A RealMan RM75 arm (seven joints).
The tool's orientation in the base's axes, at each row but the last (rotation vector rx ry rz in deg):
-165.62, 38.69, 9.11
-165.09, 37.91, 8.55
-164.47, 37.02, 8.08
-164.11, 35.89, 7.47
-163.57, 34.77, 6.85
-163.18, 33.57, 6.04
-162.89, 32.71, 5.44
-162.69, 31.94, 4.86
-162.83, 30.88, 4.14
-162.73, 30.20, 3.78
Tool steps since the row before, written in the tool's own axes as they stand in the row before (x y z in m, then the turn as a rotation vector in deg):
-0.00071, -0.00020, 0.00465, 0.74, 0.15, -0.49
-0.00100, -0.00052, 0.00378, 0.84, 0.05, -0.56
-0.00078, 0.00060, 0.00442, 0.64, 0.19, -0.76
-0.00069, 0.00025, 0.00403, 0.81, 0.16, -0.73
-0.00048, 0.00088, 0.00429, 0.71, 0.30, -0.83
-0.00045, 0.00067, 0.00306, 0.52, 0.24, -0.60
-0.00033, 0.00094, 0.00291, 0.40, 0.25, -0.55
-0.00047, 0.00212, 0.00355, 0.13, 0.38, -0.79
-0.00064, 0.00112, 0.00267, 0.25, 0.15, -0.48
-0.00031, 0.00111, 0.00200, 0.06, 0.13, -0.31
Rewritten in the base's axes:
-0.00085, 0.00135, -0.00443, 0.62, -0.54, 0.35
-0.00088, 0.00163, -0.00348, 0.76, -0.51, 0.42
-0.00118, 0.00072, -0.00431, 0.53, -0.59, 0.62
-0.00090, 0.00094, -0.00388, 0.70, -0.63, 0.58
-0.00094, 0.00039, -0.00429, 0.55, -0.74, 0.66
-0.00075, 0.00031, -0.00306, 0.40, -0.56, 0.47
-0.00072, 0.00000, -0.00299, 0.28, -0.51, 0.43
-0.00127, -0.00084, -0.00387, -0.02, -0.59, 0.66
-0.00101, -0.00011, -0.00278, 0.18, -0.34, 0.41
-0.00068, -0.00039, -0.00217, 0.01, -0.22, 0.26

